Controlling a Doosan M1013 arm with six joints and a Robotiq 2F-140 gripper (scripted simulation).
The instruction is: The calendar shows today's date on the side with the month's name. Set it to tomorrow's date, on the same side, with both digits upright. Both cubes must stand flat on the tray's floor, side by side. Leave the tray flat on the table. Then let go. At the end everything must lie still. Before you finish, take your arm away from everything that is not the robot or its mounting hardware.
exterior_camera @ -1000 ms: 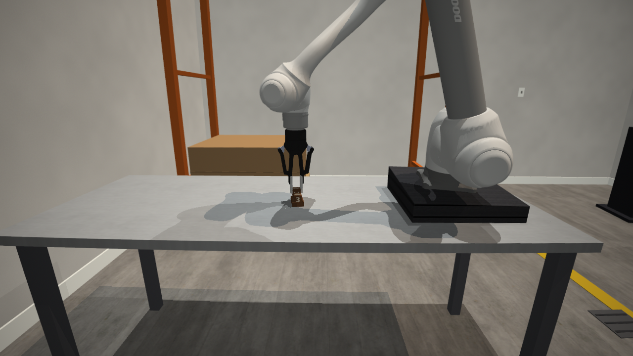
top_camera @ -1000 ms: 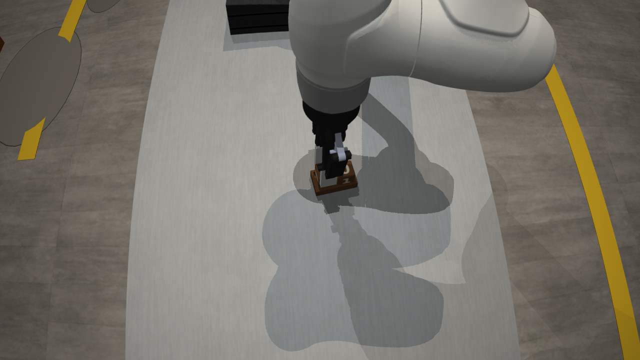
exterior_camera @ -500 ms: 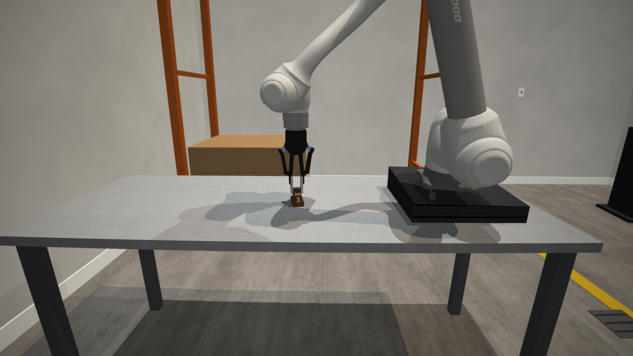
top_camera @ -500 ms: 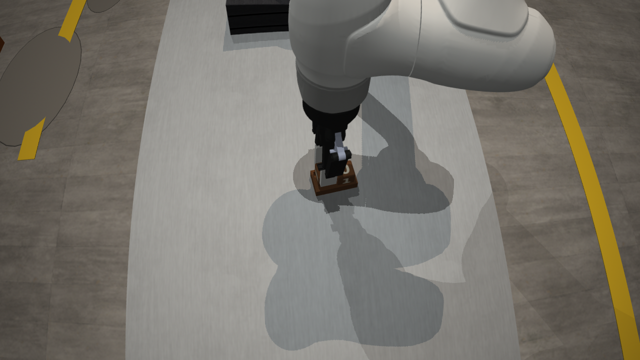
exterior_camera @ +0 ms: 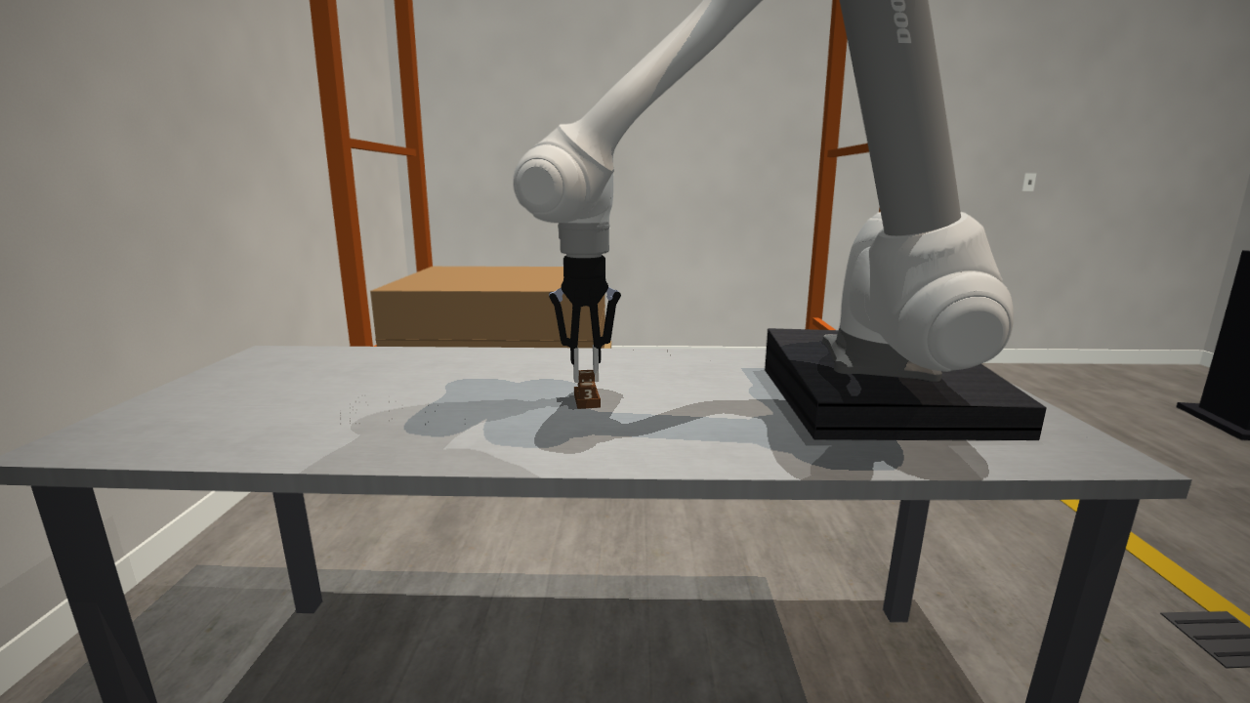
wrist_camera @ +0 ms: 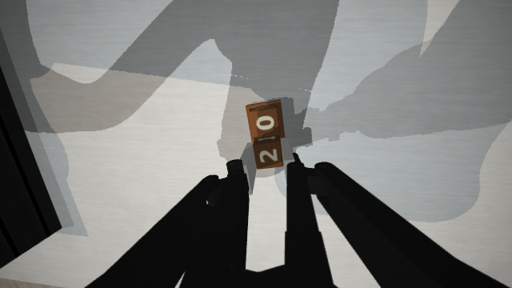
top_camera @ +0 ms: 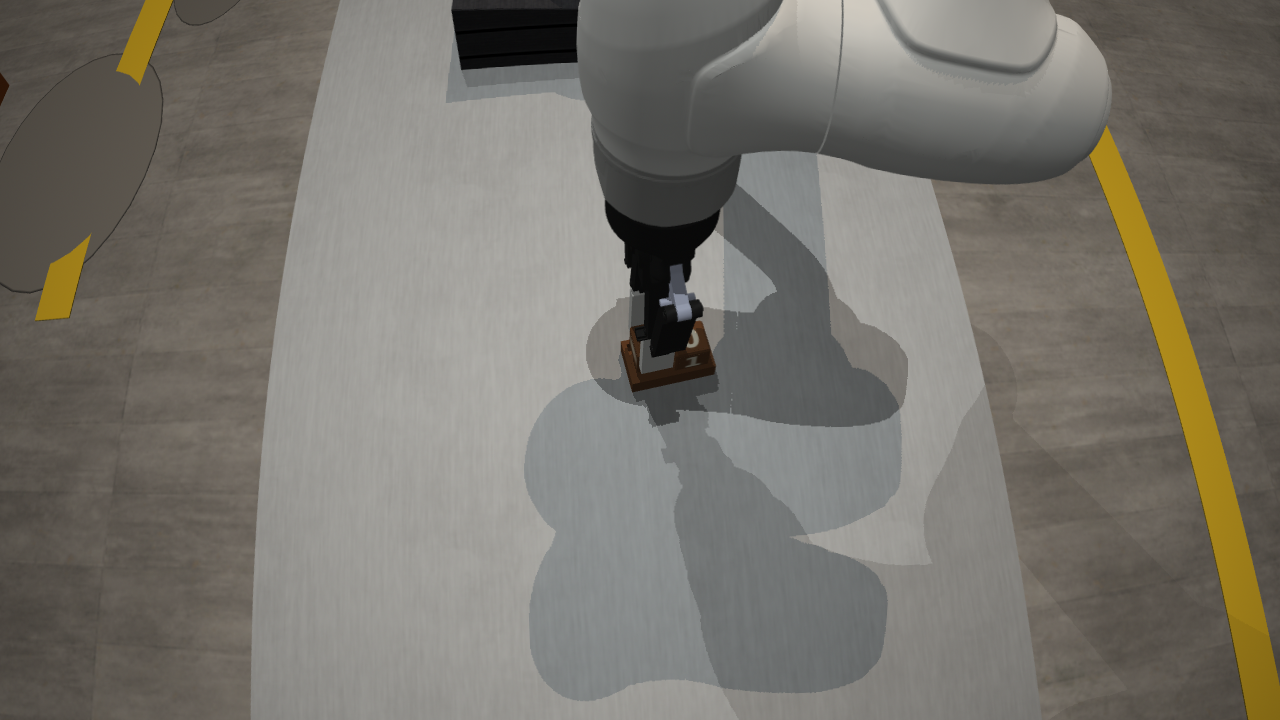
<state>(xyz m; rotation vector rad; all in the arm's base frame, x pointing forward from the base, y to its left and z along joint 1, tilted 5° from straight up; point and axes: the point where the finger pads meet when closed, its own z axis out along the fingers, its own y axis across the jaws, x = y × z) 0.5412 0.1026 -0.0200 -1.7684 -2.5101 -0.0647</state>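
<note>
The brown calendar tray is 10 mm behind my hand, 20 mm to the left of it and 60 mm below it.
</note>
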